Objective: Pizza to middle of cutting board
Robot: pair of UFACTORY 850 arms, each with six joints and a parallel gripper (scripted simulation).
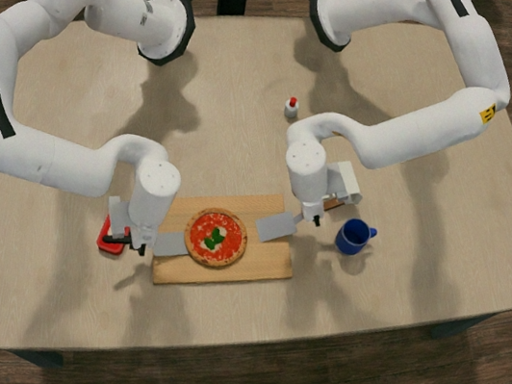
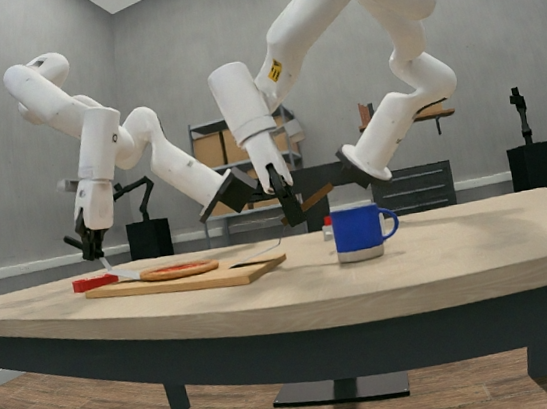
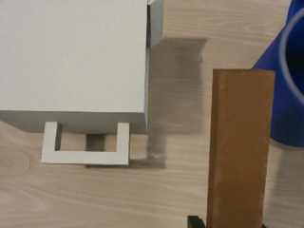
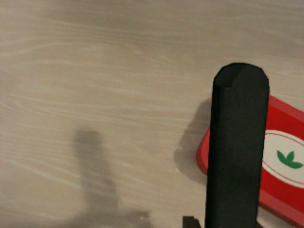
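Right now my left hand is 10 cm to the right of the white mug, 9 cm past it and 6 cm above it. The rest, counted from my left hand: pizza 25 cm to the right, 7 cm below, 1 cm ahead; then cutting board 24 cm to the right, 9 cm below; then brown-handled turner 3 cm to the right, 3 cm below.
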